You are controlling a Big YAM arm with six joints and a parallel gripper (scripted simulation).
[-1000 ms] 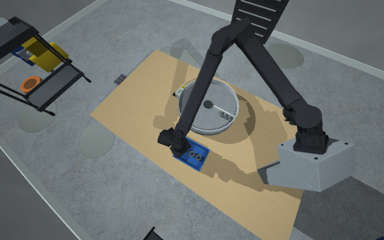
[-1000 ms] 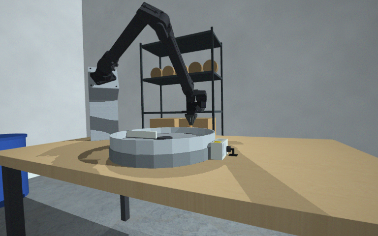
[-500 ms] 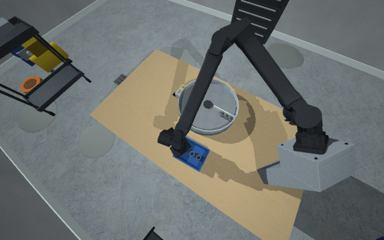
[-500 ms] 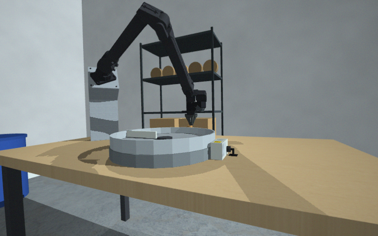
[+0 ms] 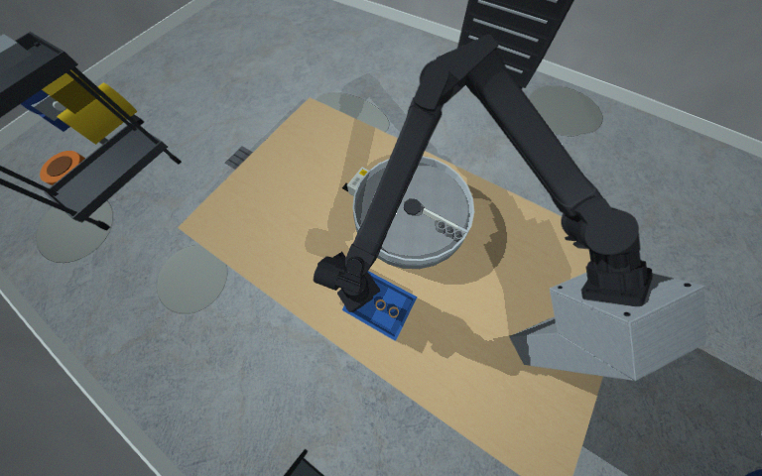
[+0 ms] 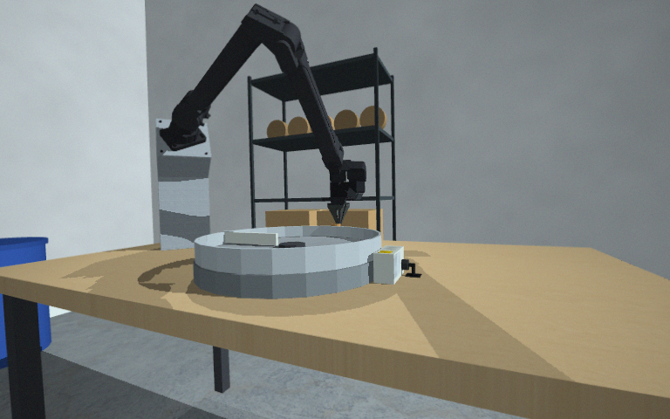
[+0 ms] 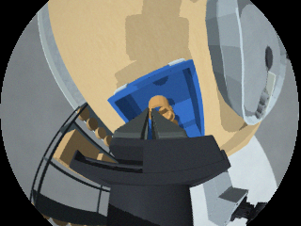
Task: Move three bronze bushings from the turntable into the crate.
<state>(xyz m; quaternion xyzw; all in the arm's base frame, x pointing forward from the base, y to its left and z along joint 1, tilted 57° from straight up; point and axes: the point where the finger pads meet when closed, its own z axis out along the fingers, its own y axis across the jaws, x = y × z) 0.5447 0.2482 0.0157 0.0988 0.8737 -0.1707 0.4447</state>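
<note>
The blue crate is 6 cm behind my hand, 1 cm to the right of it and 5 cm below it. From my hand the other things lie so: grey turntable (1 cm behind, 37 cm to the right, 3 cm below).
</note>
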